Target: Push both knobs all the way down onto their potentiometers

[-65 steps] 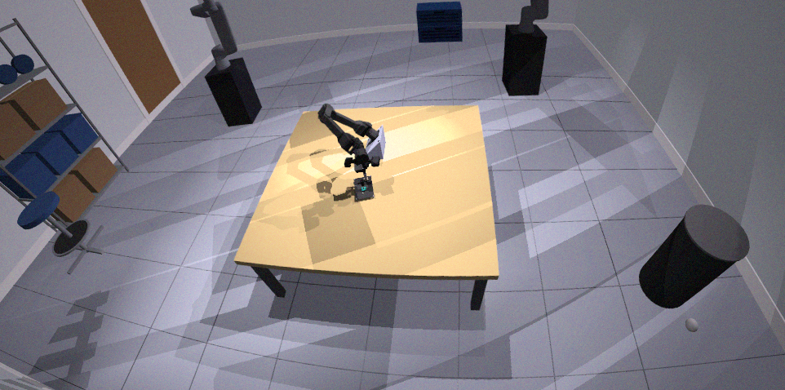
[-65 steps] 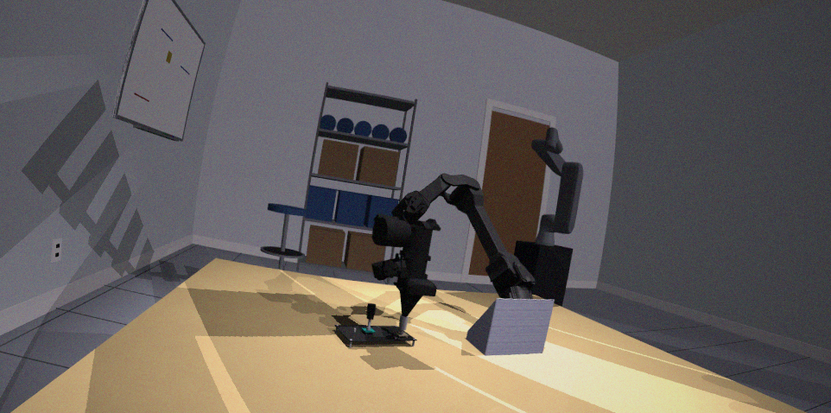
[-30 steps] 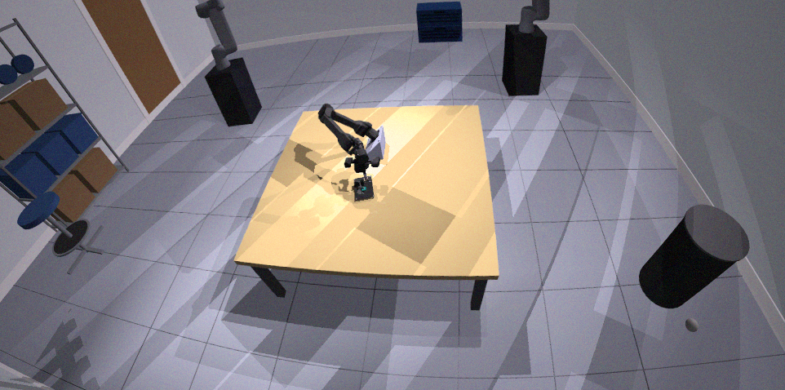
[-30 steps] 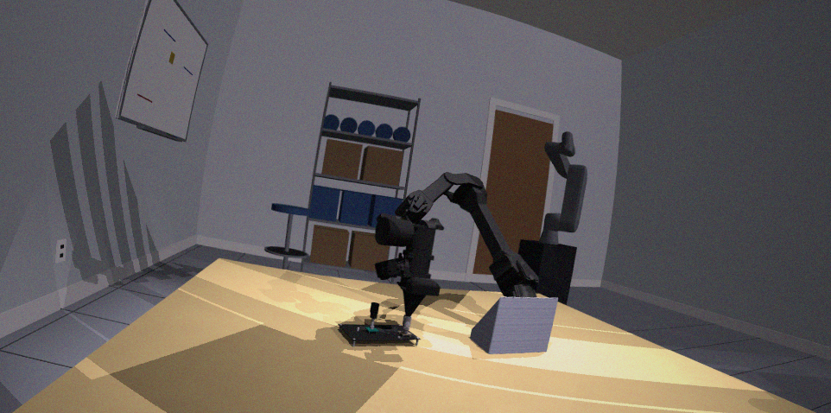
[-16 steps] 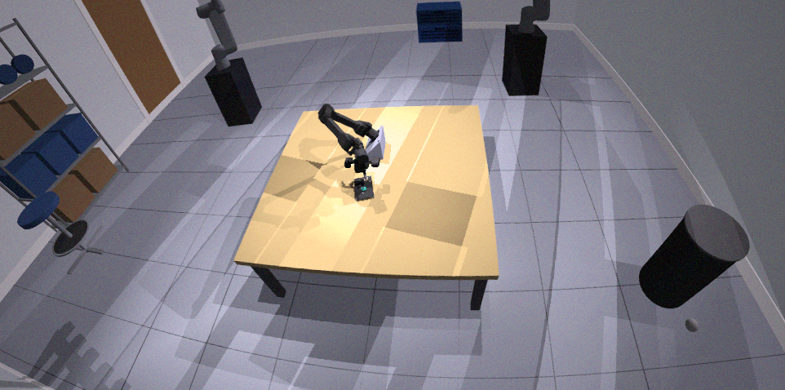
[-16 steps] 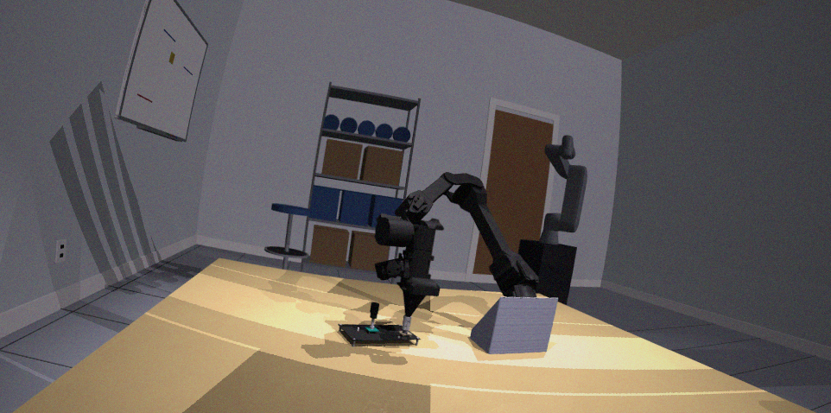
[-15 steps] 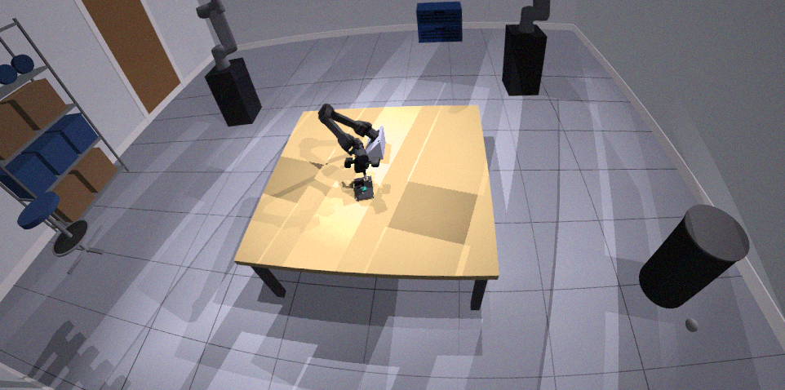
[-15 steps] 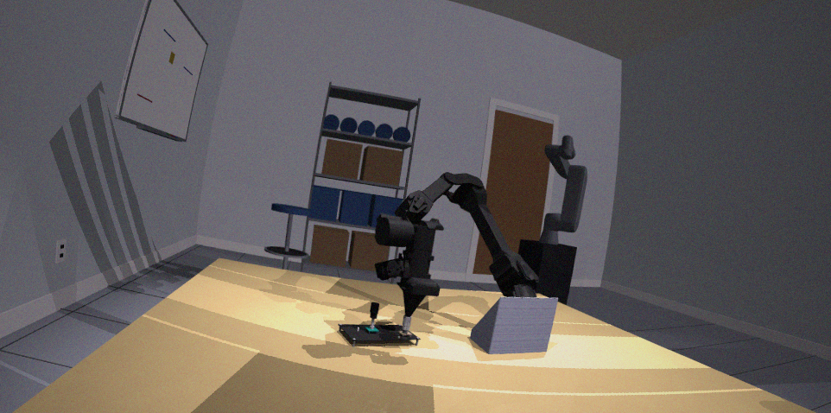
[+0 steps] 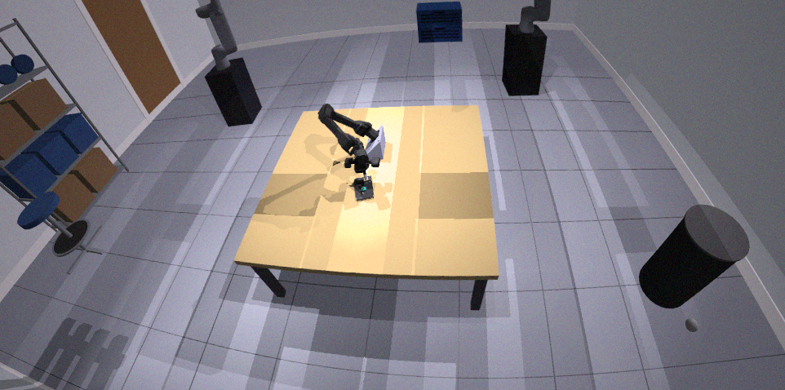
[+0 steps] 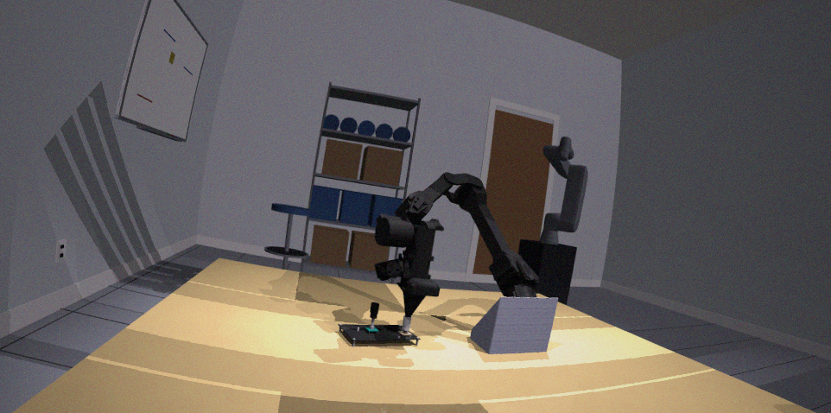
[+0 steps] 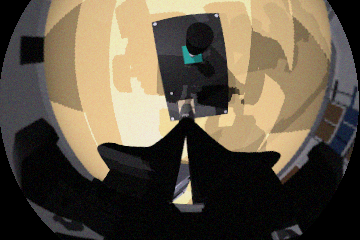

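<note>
Right now my gripper tip is 10 mm above the grey knob. The rest, counted from my gripper tip: black knob: 80 mm ahead, 10 mm to the right.
</note>
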